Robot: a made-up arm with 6 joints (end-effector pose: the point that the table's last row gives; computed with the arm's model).
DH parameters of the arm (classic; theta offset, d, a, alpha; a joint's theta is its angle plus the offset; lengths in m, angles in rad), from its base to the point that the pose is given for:
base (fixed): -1.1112 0 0.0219 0
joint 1: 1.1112 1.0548 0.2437 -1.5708
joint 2: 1.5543 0 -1.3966 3.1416
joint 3: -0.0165 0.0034 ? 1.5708
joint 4: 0 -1.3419 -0.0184 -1.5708
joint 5: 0 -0.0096 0.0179 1.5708
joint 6: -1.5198 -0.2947 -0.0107 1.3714
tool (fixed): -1.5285 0.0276 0 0
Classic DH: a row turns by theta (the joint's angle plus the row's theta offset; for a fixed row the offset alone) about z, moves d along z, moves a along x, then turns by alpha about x.
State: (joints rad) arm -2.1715 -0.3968 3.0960 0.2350 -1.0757 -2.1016
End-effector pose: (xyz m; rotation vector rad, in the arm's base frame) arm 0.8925 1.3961 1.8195 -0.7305 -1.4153 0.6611
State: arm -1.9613 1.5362 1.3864 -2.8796 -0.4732 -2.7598
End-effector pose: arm -1.2047 -3.0461 1.3023 -0.9300 0.3299 -1.7072
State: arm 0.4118 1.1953 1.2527 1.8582 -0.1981 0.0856
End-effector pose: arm 2.9032 1.2099 1.9511 -1.9643 -0.3797 0.2557
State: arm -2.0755 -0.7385 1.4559 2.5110 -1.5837 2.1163
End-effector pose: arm 0.7370 1.6972 2.8696 -1.5234 -1.4165 1.8822
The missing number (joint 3, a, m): -0.2644
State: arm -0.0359 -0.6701 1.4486 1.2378 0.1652 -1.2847
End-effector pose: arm -1.7333 0.0778 3.3713 -0.2588 -2.3584 0.1133
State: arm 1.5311 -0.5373 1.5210 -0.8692 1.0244 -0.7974
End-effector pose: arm 0.1623 -1.5910 3.3677 -1.9699 0.6912 -0.5212
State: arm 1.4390 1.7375 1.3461 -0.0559 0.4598 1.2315
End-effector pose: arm 0.4177 3.2169 0.6166 -0.8813 -1.0500 1.3259
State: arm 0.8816 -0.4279 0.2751 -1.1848 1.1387 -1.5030
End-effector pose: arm 0.5617 0.2399 3.5428 -2.6796 0.5950 -0.6417
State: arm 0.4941 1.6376 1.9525 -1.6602 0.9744 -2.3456
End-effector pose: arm 2.7880 1.2098 1.6899 -2.0875 0.3723 -0.1611
